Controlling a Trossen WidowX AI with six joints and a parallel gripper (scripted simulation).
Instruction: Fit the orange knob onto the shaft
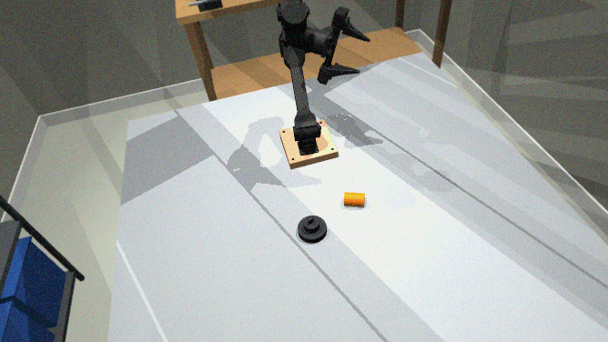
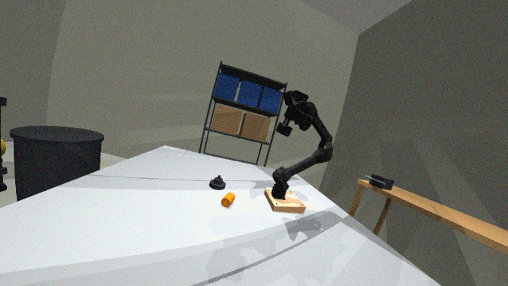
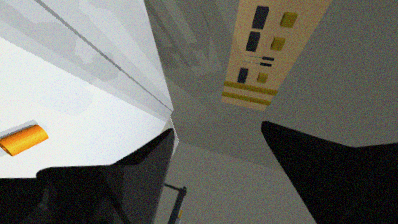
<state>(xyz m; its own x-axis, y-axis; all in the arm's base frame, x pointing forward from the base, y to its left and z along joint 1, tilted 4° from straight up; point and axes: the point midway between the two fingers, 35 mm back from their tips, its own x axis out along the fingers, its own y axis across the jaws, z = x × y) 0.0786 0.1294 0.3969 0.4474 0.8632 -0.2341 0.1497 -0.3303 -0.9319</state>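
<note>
Right now my gripper tip is 390 mm above the orange knob, 130 mm short of it and 70 mm to the left of it. Also, from my gripper tip: dark round pedestal 380 mm below, 210 mm to the right, 200 mm ahead.
</note>
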